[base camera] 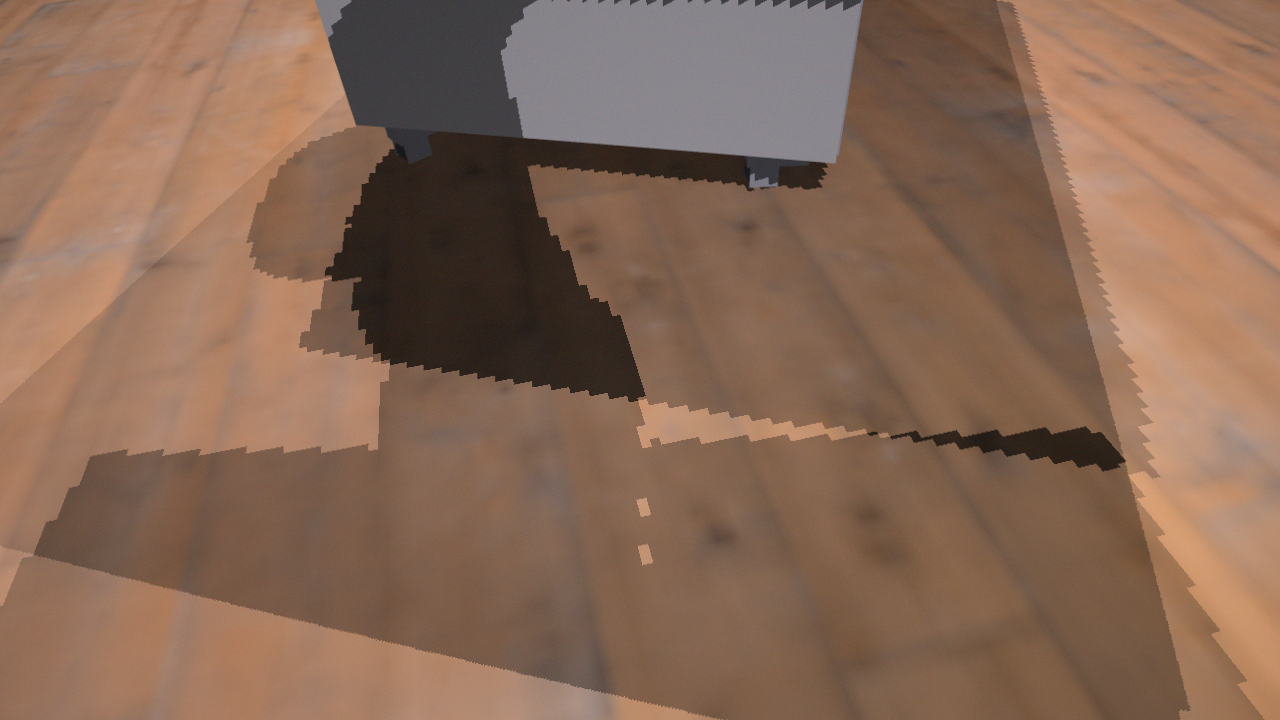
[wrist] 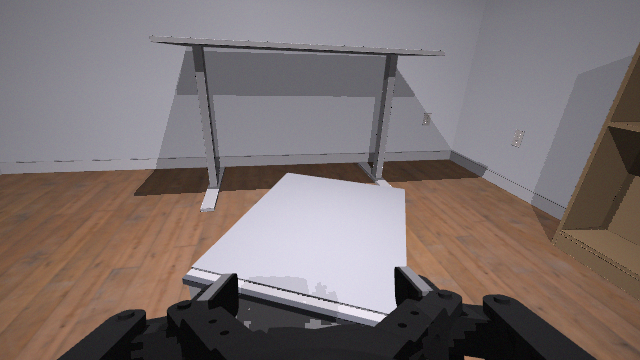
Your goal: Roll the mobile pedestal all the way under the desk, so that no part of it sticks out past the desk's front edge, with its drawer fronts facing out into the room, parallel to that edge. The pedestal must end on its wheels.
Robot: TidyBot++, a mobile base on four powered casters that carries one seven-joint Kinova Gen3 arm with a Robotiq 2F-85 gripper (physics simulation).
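The white pedestal (base camera: 680,80) (wrist: 320,225) stands upright in front of the desk, its front side towards me and turned at an angle to the desk's front edge. In the base view the lower part of its front and two dark casters (base camera: 409,145) (base camera: 763,171) show on the floor. The desk (wrist: 295,47) stands against the back wall on two legs. The pedestal's far end overlaps the desk's right foot in the wrist view; the gap between them is hard to judge. My gripper (wrist: 316,287) is open, its fingertips over the pedestal's near top edge; whether they touch it is unclear.
The desk's left foot (wrist: 210,199) points out into the room, left of the pedestal. A wooden shelf unit (wrist: 582,252) stands at the far right by the right wall (wrist: 505,90). Shadows fall across the wooden floor (base camera: 716,582) (wrist: 120,235).
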